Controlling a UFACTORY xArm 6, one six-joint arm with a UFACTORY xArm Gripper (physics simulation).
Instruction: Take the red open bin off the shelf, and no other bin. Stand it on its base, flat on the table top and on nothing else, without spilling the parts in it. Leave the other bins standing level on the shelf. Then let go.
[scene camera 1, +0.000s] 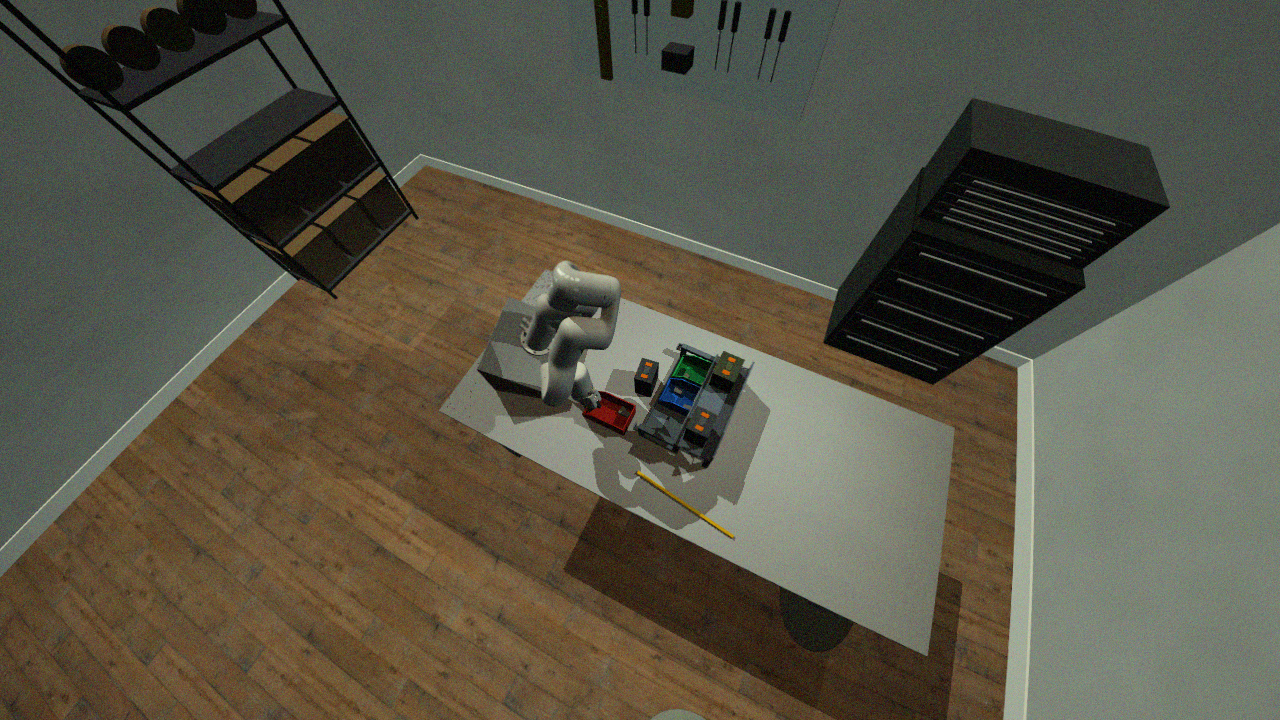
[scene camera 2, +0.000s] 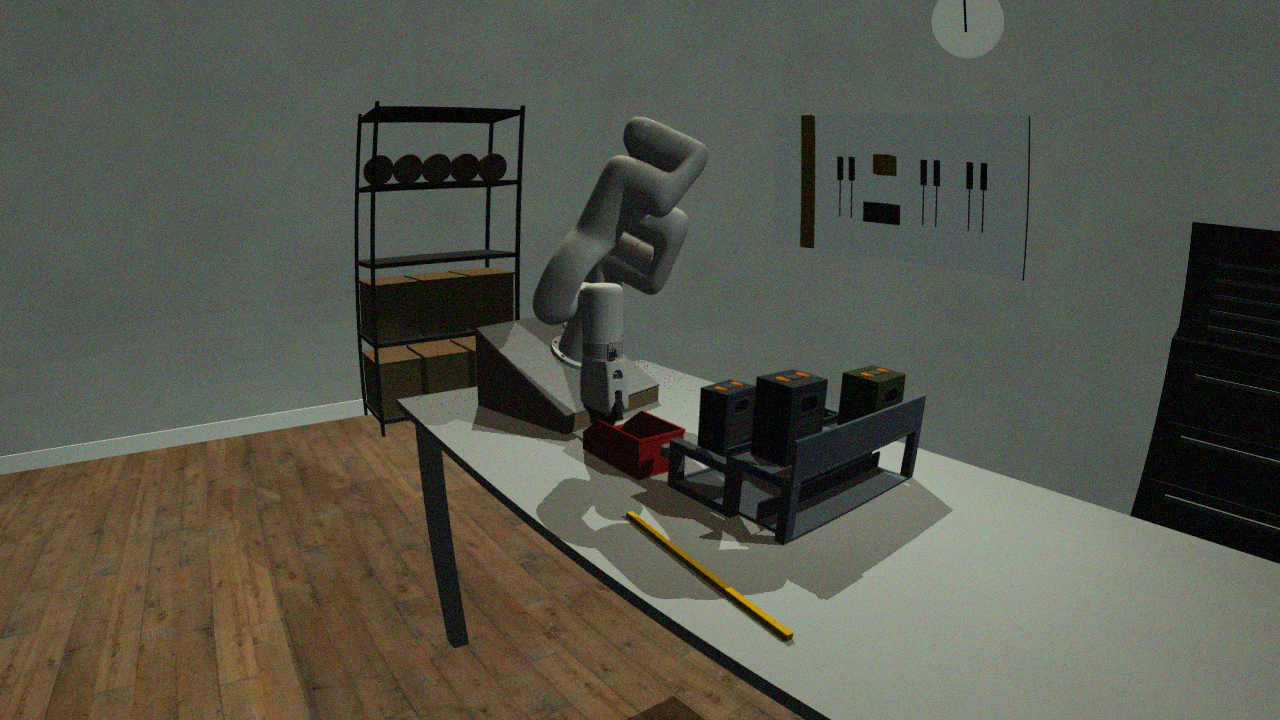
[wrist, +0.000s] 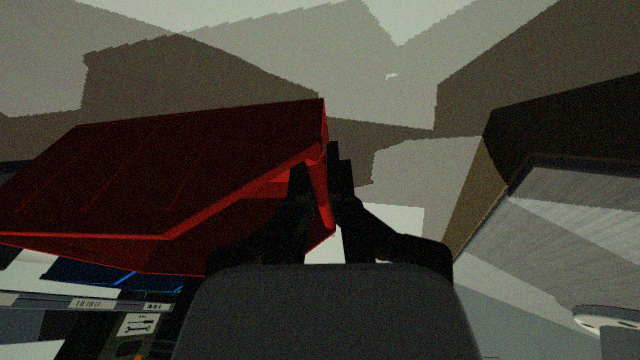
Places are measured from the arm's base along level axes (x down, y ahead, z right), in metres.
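Where they show: gripper, fingertip midpoint: (scene camera 1: 589, 407) (wrist: 321, 156); arm's base at its link origin: (scene camera 1: 537, 340) (scene camera 2: 576, 354).
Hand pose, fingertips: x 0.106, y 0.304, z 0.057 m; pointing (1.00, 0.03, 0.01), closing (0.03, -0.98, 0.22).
Note:
Each offset is from my fingertips to the top centre of the thing. Level surfaces: height alone.
The red open bin {dx -0.070, dy +0.076, dz -0.026 m} (scene camera 1: 611, 412) (scene camera 2: 629, 445) (wrist: 175, 165) is off the shelf (scene camera 1: 657, 432) (scene camera 2: 859, 436), on its robot side. It is upright and low over the table top {dx +0.007 m} (scene camera 1: 850, 465) (scene camera 2: 1011, 573); I cannot tell whether its base touches. Small parts show faintly inside in scene camera 1. My gripper (scene camera 1: 591, 402) (scene camera 2: 610, 418) (wrist: 321, 156) is shut on its near end wall, one finger inside and one outside. The blue bin (scene camera 1: 678, 394) (wrist: 95, 274) and green bin {dx -0.074, dy +0.248, dz -0.347 m} (scene camera 1: 691, 368) sit on the shelf and look level.
A dark box {dx -0.125, dy +0.110, dz -0.208 m} (scene camera 1: 646, 377) (scene camera 2: 725, 417) stands beside the shelf. Another dark box {dx -0.217, dy +0.382, dz -0.138 m} (scene camera 1: 700, 426) (scene camera 2: 787, 417) and an olive box {dx -0.192, dy +0.342, dz -0.366 m} (scene camera 1: 727, 368) (scene camera 2: 872, 392) stand at the shelf's back. A yellow bar {dx -0.003, dy +0.477, dz +0.062 m} (scene camera 1: 684, 504) (scene camera 2: 707, 574) lies near the table's edge. The robot's sloped base (scene camera 2: 514, 380) is close behind the bin.

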